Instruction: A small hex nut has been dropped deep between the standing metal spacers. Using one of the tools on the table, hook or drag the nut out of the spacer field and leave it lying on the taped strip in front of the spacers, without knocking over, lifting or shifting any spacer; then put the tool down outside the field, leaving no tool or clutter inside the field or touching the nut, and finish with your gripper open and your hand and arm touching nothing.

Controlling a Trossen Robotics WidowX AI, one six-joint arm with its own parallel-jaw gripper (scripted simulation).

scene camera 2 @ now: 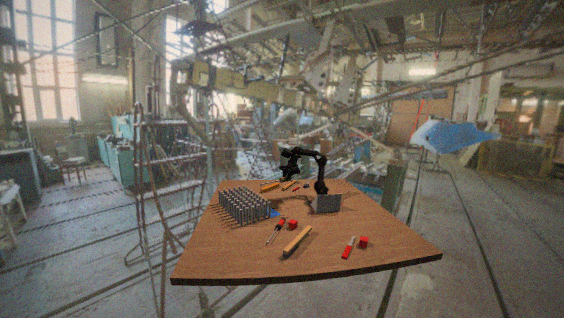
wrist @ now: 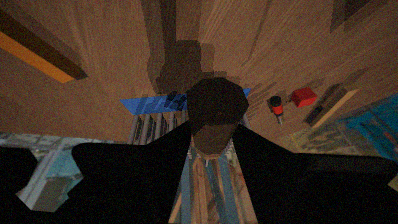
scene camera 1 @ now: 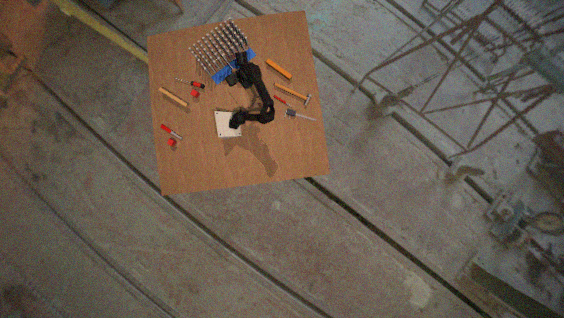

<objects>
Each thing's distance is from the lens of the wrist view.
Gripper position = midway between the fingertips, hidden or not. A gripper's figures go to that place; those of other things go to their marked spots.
my gripper [wrist: 211, 125]: 0.11 m
thin hook tool [wrist: 215, 106]: 0.07 m
blue taped strip [wrist: 158, 104]: 0.38 m
The marked spots on the thin hook tool and the blue taped strip are 0.32 m apart.
</objects>
